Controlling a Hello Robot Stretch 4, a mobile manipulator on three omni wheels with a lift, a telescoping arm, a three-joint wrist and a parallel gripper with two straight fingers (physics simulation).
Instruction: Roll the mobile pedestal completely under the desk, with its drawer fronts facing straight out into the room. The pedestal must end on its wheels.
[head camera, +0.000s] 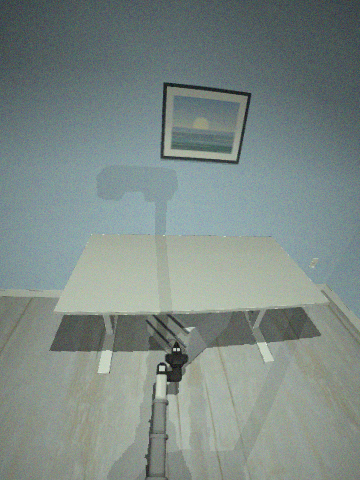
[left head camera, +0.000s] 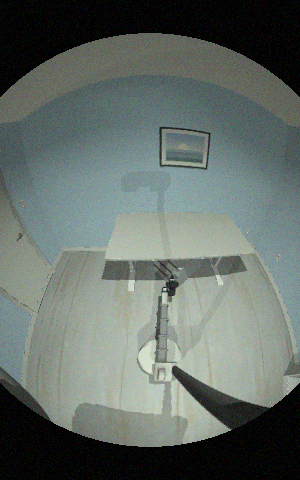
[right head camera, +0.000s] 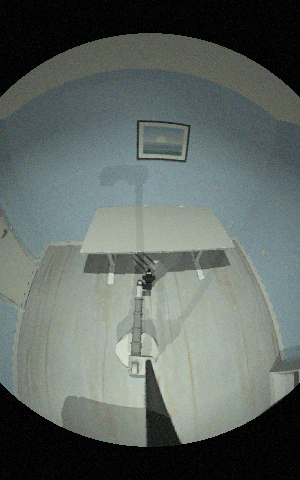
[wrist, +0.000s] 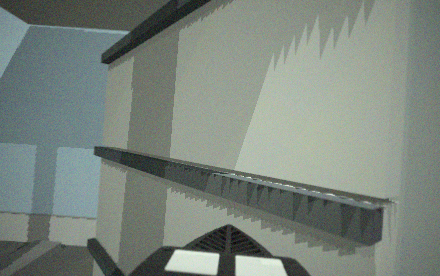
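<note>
The pale pedestal (head camera: 200, 344) (left head camera: 182, 274) (wrist: 210, 115) stands upright, partly under the white desk (head camera: 225, 275) (left head camera: 200, 235) (right head camera: 185, 230), between its legs. Its near corner sticks out past the desk's front edge. It is turned: the drawer fronts with dark handle strips face front-left, a plain side faces front-right. Its wheels do not show. My gripper (head camera: 176, 346) (left head camera: 172, 279) (right head camera: 149, 273) (wrist: 227, 244) is shut and empty, pointing at the drawer fronts close to the near corner. Whether the fingertips touch it I cannot tell.
The desk's left foot (head camera: 105, 359) and right foot (head camera: 265, 351) stand on either side of the pedestal. A blue wall with a framed picture (head camera: 205, 124) is behind the desk. A pale cabinet (right head camera: 283, 382) stands at the far right, a door (left head camera: 17, 250) at the left.
</note>
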